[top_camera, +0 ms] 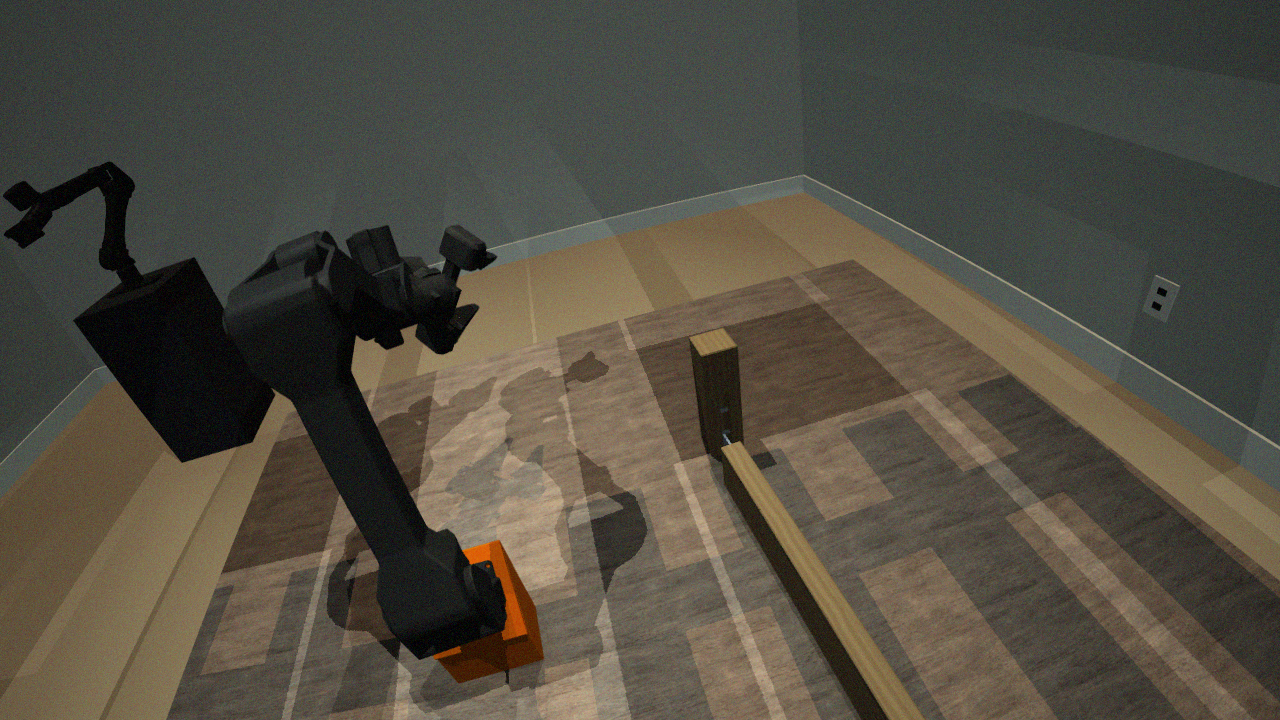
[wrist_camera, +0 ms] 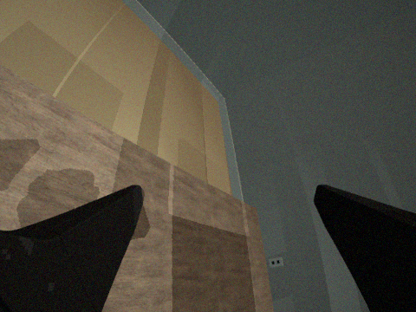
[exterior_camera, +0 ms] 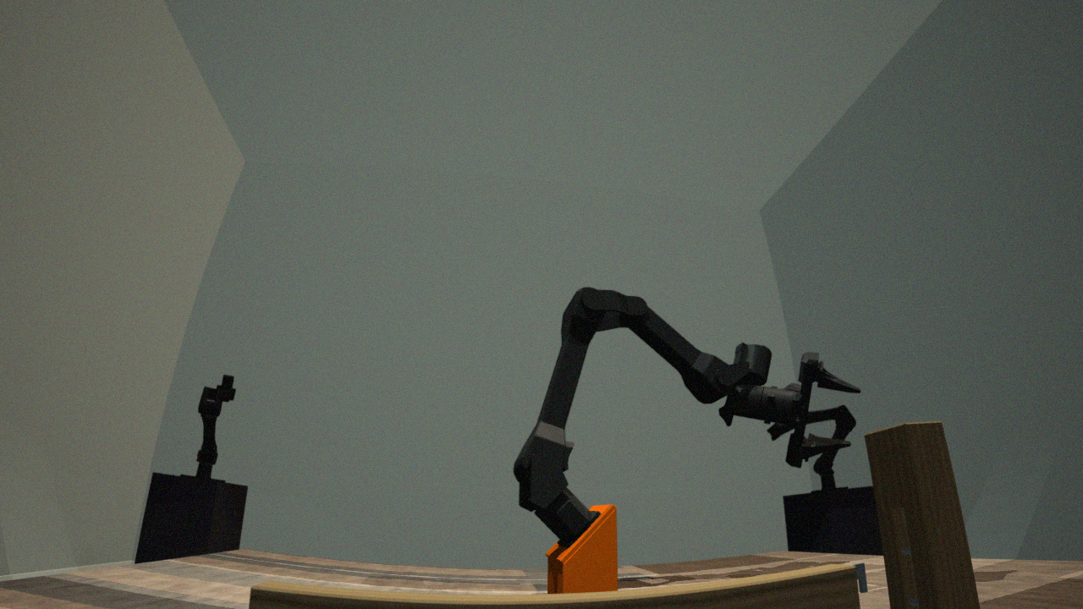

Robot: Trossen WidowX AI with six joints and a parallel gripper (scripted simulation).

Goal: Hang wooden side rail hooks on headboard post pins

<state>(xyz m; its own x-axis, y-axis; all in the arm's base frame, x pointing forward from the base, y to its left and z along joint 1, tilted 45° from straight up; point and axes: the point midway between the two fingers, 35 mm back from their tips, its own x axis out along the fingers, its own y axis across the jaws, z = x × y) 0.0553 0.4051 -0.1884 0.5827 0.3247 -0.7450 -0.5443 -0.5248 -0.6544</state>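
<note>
The headboard post lies 28 cm ahead of my gripper tip, 23 cm to the right of it and 16 cm below it.
</note>
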